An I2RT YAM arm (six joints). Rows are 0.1 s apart.
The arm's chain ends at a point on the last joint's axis. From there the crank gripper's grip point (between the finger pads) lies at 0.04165 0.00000 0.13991 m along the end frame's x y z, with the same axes.
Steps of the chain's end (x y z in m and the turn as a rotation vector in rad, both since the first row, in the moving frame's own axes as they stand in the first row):
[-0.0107, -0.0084, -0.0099, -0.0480, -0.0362, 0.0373]
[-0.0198, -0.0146, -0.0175, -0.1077, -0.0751, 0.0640]
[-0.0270, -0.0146, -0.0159, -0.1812, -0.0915, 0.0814]
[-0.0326, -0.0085, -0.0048, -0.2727, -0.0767, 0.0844]
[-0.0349, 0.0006, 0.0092, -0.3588, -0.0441, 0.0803]
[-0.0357, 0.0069, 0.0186, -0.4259, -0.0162, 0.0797]
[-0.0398, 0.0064, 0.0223, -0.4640, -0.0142, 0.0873]
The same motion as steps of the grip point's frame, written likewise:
[-0.0159, -0.0002, -0.0087, -0.0480, -0.0362, 0.0373]
[-0.0310, 0.0029, -0.0157, -0.1077, -0.0751, 0.0640]
[-0.0410, 0.0137, -0.0153, -0.1812, -0.0915, 0.0814]
[-0.0450, 0.0325, -0.0077, -0.2727, -0.0767, 0.0844]
[-0.0431, 0.0530, 0.0014, -0.3588, -0.0441, 0.0803]
[-0.0404, 0.0679, 0.0060, -0.4259, -0.0162, 0.0797]
[-0.0447, 0.0725, 0.0072, -0.4640, -0.0142, 0.0873]

